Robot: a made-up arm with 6 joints. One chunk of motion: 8 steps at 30 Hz.
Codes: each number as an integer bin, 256 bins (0 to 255) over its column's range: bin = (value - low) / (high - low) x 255, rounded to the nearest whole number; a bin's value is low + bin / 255 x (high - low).
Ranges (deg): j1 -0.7..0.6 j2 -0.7..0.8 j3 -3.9..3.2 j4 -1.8..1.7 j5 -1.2..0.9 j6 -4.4..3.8
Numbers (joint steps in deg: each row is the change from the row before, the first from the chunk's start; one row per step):
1: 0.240 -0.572 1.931 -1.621 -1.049 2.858
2: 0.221 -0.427 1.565 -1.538 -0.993 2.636
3: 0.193 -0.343 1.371 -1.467 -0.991 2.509
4: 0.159 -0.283 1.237 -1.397 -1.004 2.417
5: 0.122 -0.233 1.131 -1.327 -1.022 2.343
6: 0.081 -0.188 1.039 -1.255 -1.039 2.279
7: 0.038 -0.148 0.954 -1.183 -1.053 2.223
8: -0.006 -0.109 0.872 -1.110 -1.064 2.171
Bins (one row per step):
1: 184 22 209 13 18 226
2: 181 46 196 19 25 219
3: 175 61 189 24 25 215
4: 168 71 184 29 24 212
5: 161 79 181 34 22 210
6: 153 87 177 40 20 208
7: 145 94 174 45 18 206
8: 136 100 171 50 17 204

